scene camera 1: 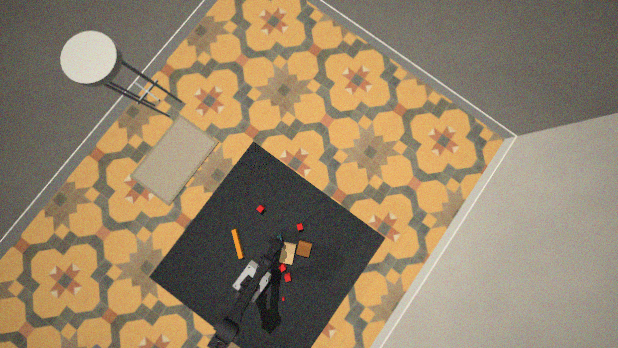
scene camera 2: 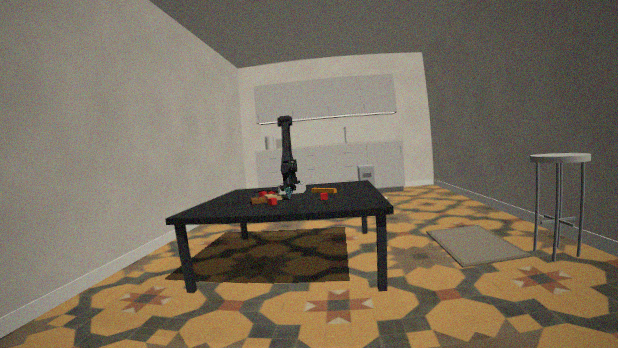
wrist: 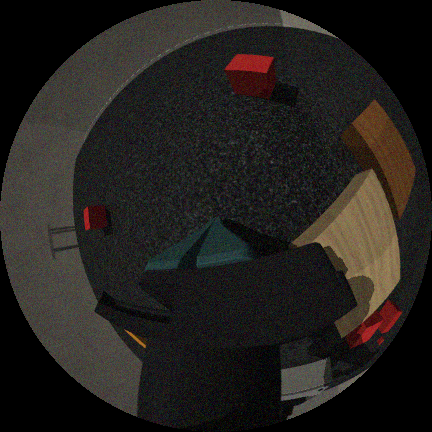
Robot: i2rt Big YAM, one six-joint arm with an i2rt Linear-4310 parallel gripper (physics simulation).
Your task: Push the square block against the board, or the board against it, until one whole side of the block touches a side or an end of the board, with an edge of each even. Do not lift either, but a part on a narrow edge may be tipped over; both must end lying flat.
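Places are measured from the arm's base along level axes (x ahead, y left, z up), in centimetres.
Pixels of known places: gripper, fingertip midpoint: (scene camera 1: 280,233) (scene camera 2: 289,199) (wrist: 218,222).
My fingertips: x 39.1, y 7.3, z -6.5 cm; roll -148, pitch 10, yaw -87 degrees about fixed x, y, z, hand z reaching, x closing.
Ahead of a thing's pixels: the offset from my fingertips to its top centre. "pt": to the spot under its first point.
The square block {dy -20.8, dx +3.8, dz +2.6 cm} (scene camera 1: 304,249) (scene camera 2: 258,200) (wrist: 387,155) is brown wood and lies flat. The board {dy -13.7, dx -6.8, dz +2.6 cm} (scene camera 1: 289,253) (scene camera 2: 273,197) (wrist: 367,225) is a pale wood rectangle, lying flat beside it. Their facing long sides look nearly parallel, with a narrow dark gap between them. My gripper (scene camera 1: 279,237) (scene camera 2: 288,194) (wrist: 218,222) is shut and empty, its teal fingertips low near the table, just off the board's upper left corner in the first scene view. The tips look apart from the board. The arm's shadow falls on part of the board, and the gripper body hides a bit of it in the wrist view.
Red cubes stand beyond the tips {pt dy -7.4, dx +13.9, dz +3.7 cm} (scene camera 1: 299,227) (wrist: 250,77) and farther left (scene camera 1: 260,209) (scene camera 2: 324,196) (wrist: 96,218). Two more red cubes {dy -17.6, dx -16.9, dz +3.6 cm} (scene camera 1: 282,268) {dy -25.6, dx -19.7, dz +3.6 cm} (scene camera 1: 287,277) sit by the board's lower end. A tiny red piece {dy -33.8, dx -34.3, dz +1.2 cm} (scene camera 1: 283,299) lies lower. An orange bar {dy +19.7, dx -26.4, dz +2.7 cm} (scene camera 1: 237,244) (scene camera 2: 324,190) lies left of the arm.
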